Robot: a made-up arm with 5 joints. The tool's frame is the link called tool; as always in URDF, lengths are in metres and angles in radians. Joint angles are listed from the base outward. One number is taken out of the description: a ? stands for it. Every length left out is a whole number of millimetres.
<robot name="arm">
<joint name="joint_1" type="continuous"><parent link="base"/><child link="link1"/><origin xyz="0 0 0.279" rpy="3.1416 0 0"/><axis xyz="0 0 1"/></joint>
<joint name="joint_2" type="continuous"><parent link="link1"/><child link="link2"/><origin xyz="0.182 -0.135 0" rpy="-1.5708 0 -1.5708"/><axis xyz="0 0 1"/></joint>
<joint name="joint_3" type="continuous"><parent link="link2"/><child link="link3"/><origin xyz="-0.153 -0.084 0" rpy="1.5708 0 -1.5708"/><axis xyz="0 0 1"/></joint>
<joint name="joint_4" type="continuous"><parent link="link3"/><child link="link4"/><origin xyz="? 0.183 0" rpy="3.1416 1.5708 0"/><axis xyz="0 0 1"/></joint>
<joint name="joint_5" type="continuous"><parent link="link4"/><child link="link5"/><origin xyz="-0.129 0.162 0" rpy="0 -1.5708 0"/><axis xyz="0 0 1"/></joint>
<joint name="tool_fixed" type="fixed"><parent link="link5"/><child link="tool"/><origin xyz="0.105 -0.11 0" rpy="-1.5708 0 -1.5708"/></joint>
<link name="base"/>
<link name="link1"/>
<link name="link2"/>
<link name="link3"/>
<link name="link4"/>
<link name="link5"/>
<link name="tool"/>
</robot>
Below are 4 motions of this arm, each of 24 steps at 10 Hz.
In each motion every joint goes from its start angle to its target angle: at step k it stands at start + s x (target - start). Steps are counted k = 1, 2, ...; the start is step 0. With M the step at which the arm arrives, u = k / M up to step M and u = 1 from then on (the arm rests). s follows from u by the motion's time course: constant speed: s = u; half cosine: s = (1 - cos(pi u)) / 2; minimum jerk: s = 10 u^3 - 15 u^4 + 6 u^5.
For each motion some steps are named. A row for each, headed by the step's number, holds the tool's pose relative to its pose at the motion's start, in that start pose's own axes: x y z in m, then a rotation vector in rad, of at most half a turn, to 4 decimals.
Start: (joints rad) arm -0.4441 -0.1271 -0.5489 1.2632 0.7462
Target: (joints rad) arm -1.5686 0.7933 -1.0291 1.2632 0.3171
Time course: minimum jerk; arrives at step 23
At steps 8, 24:
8: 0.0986 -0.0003 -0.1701 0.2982 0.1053 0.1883
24: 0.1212 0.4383 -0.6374 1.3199 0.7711 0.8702

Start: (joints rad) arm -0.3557 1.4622 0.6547 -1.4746 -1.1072
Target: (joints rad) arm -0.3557 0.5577 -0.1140 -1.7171 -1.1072
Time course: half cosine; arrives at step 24
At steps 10, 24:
10: -0.0093 -0.0195 0.0636 -0.2008 -0.2781 -0.2312
24: -0.0847 -0.0261 0.1846 -0.3369 -0.9072 -0.6030

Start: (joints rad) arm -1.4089 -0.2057 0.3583 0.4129 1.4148
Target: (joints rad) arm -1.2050 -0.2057 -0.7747 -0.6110 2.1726
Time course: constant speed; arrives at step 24
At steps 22, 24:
22: 0.0747 0.2953 0.0439 -0.9594 0.4935 0.2162
24: 0.0815 0.3184 0.0262 -0.9993 0.5564 0.3006

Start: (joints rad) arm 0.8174 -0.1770 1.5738 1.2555 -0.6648
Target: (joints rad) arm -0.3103 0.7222 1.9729 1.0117 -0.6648
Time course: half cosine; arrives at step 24
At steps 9, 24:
9: -0.0025 0.0505 0.0220 0.2197 -0.3576 -0.2996
24: 0.0200 0.2488 0.0778 1.0601 -0.8734 -0.7298

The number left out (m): 0.119
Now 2 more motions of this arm.
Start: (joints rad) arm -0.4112 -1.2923 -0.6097 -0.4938 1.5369
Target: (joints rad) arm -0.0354 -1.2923 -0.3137 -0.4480 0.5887
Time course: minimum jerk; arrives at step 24
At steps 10, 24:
10: 0.0113 -0.0014 -0.0577 -0.0130 0.3575 -0.0090
24: -0.0206 -0.0114 -0.1745 -0.0366 1.0272 -0.0336

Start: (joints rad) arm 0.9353 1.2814 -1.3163 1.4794 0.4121
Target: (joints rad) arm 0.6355 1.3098 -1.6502 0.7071 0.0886
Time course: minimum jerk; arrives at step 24
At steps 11, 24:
11: -0.0468 0.0223 -0.0924 0.1295 0.2329 -0.3719
24: -0.0987 0.0858 -0.1915 0.3397 0.6664 -0.8309

